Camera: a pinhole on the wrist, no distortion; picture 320 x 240 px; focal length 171.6 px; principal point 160.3 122.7 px. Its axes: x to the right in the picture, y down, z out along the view. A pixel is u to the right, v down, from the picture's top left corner.
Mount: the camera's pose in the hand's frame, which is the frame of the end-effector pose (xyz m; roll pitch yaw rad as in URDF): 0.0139 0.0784 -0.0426 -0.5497 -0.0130 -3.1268
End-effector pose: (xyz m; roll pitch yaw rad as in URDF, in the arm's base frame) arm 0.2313 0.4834 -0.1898 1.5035 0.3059 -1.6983
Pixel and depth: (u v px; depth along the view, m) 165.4 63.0 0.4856
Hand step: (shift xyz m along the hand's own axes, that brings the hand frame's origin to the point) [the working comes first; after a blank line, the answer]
In the camera's frame: 0.0144 -0.1689 0.4856

0.0076 -0.0313 0.4599
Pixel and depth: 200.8 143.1 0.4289
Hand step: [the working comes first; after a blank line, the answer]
In the camera's frame: 0.1012 0.0510 0.4289

-0.0789 -0.1906 0.2978
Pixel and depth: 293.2 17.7 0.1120
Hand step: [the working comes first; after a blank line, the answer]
In the camera's frame: 0.0867 -0.0685 0.1120

-0.0711 0.0771 0.0898
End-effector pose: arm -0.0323 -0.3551 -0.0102 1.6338 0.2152 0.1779
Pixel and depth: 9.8 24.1 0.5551
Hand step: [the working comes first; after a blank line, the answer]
In the camera's frame: -0.4868 -0.3190 0.5551

0.5092 0.0677 0.5910
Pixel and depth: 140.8 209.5 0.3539
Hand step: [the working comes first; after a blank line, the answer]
In the camera's frame: -0.0402 0.1790 0.3539

0.0618 -0.2585 0.1651
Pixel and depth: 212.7 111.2 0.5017
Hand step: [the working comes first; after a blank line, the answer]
In the camera's frame: 0.1532 -0.0336 0.5017

-0.1300 -0.1572 0.4047
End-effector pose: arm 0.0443 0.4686 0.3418 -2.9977 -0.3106 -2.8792
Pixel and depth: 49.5 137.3 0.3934
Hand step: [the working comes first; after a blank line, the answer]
In the camera's frame: -0.2540 0.0335 0.3934

0.2755 -0.1518 0.2720
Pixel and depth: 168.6 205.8 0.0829
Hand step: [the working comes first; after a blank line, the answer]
In the camera's frame: 0.0040 0.0401 0.0829

0.0117 0.0008 0.0072
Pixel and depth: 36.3 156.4 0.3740
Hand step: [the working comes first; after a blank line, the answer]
In the camera's frame: -0.2703 0.0734 0.3740

0.2916 -0.1755 0.2344
